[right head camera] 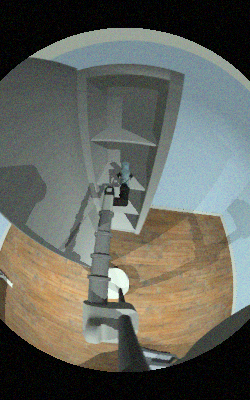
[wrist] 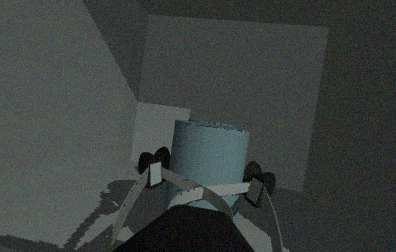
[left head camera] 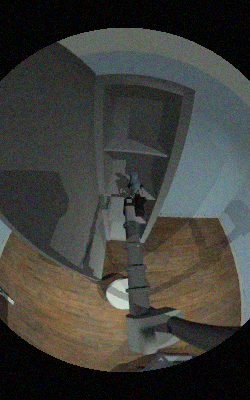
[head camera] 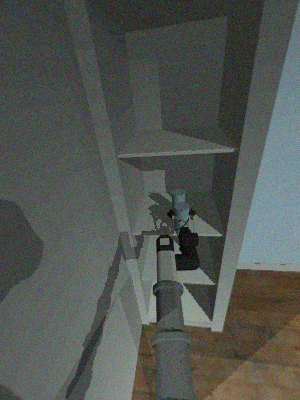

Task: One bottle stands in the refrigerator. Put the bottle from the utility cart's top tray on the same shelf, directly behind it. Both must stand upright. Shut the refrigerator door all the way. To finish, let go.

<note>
In view: my gripper [wrist: 206, 168], a pale blue bottle [wrist: 208, 154] and a refrigerator [left head camera: 78, 135].
The refrigerator is seen too in the right head camera view [right head camera: 73, 128] and in the wrist view [wrist: 92, 92].
</note>
